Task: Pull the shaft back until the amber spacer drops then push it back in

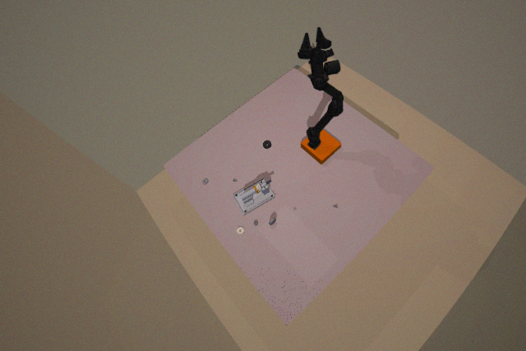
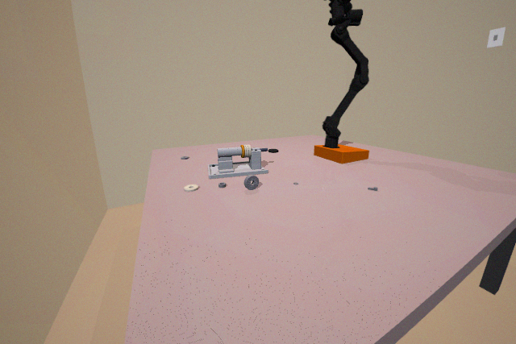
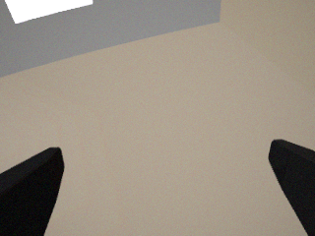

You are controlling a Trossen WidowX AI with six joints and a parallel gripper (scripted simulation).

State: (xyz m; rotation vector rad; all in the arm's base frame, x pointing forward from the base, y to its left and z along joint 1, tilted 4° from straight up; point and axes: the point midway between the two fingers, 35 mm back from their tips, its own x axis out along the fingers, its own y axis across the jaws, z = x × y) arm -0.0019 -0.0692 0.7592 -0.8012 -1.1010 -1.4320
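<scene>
The amber spacer is 550 mm ahead of my gripper tip, 40 mm to the left of it and 760 mm below it. Round my gripper tip: nut 690 mm ahead, 160 mm to the left, 830 mm below; then cream washer 780 mm ahead, 130 mm to the left, 840 mm below.
</scene>
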